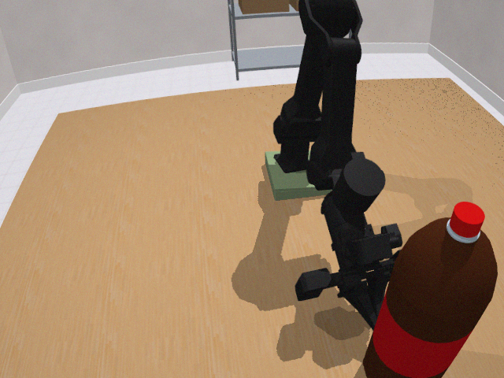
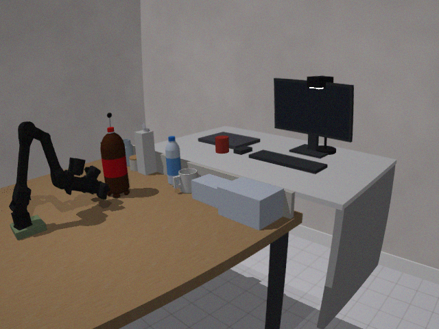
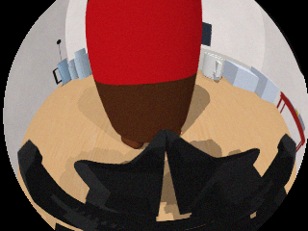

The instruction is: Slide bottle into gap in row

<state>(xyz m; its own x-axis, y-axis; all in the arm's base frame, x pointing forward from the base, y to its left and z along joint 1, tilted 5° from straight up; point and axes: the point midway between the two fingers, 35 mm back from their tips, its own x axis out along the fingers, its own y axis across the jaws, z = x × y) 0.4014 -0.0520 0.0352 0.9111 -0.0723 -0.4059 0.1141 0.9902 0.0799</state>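
The cola bottle is 9 cm above my hand, 8 cm ahead of it and 1 cm to the left of it. The rest, counted from my hand: water bottle (33 cm ahead, 13 cm to the right, 5 cm above); then jar (41 cm ahead, 30 cm to the left, 1 cm above); then grey box (59 cm to the right, 19 cm ahead).
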